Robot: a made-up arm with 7 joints.
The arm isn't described. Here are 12 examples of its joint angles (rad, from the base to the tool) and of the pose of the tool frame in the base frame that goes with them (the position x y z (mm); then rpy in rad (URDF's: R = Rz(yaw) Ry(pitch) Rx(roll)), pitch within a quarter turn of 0, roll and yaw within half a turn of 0).
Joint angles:
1: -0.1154 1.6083 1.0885 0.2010 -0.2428 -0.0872 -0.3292
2: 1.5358 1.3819 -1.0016 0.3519 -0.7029 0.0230 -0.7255
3: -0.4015 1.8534 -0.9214 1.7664 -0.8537 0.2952 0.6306
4: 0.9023 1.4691 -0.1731 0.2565 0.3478 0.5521 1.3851
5: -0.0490 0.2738 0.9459 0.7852 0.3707 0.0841 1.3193
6: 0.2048 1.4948 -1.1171 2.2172 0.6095 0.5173 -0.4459
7: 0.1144 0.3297 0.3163 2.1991 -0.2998 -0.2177 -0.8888
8: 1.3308 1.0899 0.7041 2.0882 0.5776 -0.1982 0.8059
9: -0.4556 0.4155 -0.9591 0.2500 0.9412 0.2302 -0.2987
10: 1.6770 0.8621 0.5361 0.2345 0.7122 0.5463 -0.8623
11: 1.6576 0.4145 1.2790 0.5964 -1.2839 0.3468 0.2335
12: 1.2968 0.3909 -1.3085 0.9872 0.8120 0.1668 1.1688
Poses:
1: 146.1 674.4 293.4 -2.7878 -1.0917 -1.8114
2: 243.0 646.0 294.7 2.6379 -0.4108 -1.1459
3: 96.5 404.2 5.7 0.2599 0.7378 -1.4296
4: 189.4 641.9 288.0 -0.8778 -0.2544 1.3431
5: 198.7 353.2 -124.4 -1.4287 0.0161 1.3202
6: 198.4 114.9 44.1 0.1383 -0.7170 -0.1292
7: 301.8 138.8 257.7 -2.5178 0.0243 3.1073
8: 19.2 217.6 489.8 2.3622 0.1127 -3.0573
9: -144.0 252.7 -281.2 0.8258 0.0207 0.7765
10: 395.7 566.6 406.5 -0.7216 0.3976 2.6585
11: 494.1 412.3 423.5 -1.3310 -0.5048 2.1970
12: 483.4 10.3 227.6 -0.8433 -0.5693 -0.5296
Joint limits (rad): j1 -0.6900..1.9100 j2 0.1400..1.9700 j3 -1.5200..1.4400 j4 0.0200..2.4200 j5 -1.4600..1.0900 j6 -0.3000..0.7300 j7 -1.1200..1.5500
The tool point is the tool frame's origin. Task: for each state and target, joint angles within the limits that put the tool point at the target. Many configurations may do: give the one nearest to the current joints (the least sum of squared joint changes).
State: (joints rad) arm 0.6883 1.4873 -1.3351 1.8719 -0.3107 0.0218 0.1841
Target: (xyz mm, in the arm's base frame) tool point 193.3 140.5 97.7
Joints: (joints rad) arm 0.7203 1.5276 -1.3655 2.2583 -0.2301 -0.0613 0.2073
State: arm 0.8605 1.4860 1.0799 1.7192 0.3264 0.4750 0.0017
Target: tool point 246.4 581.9 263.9
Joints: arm 0.4938 0.8607 1.1666 1.0220 0.2559 0.5874 -0.0536
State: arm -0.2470 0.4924 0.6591 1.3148 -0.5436 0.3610 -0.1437
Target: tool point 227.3 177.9 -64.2
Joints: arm -0.5883 0.2612 0.3366 1.8322 -0.4559 0.1579 -0.0735
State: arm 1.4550 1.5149 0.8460 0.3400 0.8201 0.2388 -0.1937
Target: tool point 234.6 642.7 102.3
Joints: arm 0.6920 1.1304 0.8420 0.0200 0.8872 0.3010 -0.2942
